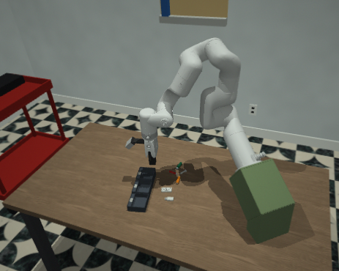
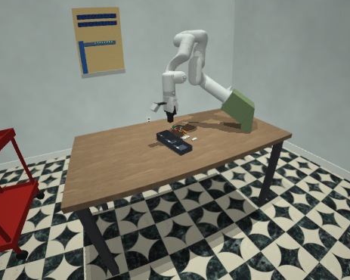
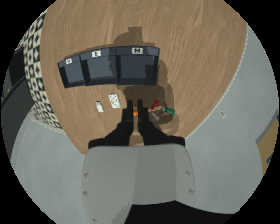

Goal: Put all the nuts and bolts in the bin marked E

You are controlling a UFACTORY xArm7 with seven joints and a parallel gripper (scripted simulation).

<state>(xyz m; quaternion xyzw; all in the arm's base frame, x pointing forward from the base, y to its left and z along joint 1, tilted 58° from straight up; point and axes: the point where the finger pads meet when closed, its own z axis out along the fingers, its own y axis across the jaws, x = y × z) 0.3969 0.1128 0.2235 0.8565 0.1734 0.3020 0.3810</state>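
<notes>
Right now my hand is 4 cm short of the bin, 8 cm to the right of it and 11 cm above it. The rest, counted from my hand: red piece: 8 cm behind, 6 cm to the right, 13 cm below; white dotted tile: 7 cm behind, 6 cm to the left, 13 cm below; orange piece: 12 cm behind, 1 cm to the right, 13 cm below.
</notes>
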